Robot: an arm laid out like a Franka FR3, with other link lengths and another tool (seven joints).
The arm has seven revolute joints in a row. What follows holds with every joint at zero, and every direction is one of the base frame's.
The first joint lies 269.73 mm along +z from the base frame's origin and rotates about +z.
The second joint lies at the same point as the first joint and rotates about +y.
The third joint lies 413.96 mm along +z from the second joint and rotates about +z.
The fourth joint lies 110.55 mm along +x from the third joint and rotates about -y.
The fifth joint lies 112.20 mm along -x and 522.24 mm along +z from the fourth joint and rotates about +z.
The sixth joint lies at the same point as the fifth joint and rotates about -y.
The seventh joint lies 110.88 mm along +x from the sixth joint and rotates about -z.
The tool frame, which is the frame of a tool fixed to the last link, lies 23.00 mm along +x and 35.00 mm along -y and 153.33 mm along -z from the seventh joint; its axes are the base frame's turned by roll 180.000, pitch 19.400 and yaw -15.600 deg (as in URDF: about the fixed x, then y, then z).
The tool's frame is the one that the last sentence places.
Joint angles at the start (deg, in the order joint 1, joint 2, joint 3, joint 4, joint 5, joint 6, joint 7):
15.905 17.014 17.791 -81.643 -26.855 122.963 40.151
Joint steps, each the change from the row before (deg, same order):
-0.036 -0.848 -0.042 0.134 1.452 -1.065 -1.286
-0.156 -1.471 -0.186 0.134 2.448 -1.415 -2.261
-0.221 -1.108 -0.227 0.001 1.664 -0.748 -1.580
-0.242 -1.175 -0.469 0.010 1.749 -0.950 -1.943
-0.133 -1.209 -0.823 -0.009 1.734 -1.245 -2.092
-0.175 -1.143 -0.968 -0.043 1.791 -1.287 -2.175
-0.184 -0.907 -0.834 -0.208 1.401 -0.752 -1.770
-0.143 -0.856 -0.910 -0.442 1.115 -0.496 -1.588
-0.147 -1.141 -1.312 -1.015 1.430 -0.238 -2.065
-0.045 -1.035 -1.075 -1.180 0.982 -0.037 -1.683
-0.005 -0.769 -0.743 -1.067 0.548 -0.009 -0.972
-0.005 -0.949 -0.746 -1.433 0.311 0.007 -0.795
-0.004 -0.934 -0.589 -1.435 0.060 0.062 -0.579
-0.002 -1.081 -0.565 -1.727 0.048 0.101 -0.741
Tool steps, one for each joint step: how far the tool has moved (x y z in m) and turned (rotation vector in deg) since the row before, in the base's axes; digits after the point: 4 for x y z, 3 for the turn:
-0.0052 -0.0029 0.0110 0.224 0.685 0.438
-0.0078 -0.0066 0.0187 0.518 0.890 0.859
-0.0047 -0.0069 0.0136 0.435 0.389 0.552
-0.0039 -0.0103 0.0139 0.219 0.484 0.597
-0.0033 -0.0134 0.0131 -0.038 0.662 0.474
-0.0023 -0.0155 0.0114 -0.034 0.801 0.421
-0.0012 -0.0132 0.0077 0.028 0.535 0.378
-0.0005 -0.0134 0.0050 -0.106 0.426 0.273
-0.0001 -0.0180 0.0028 -0.115 0.540 0.374
-0.0011 -0.0139 0.0002 -0.257 0.429 0.411
-0.0013 -0.0096 -0.0020 -0.263 0.410 0.143
-0.0025 -0.0104 -0.0037 -0.469 0.470 -0.014
-0.0032 -0.0088 -0.0036 -0.546 0.357 -0.043
-0.0043 -0.0087 -0.0050 -0.659 0.455 0.135

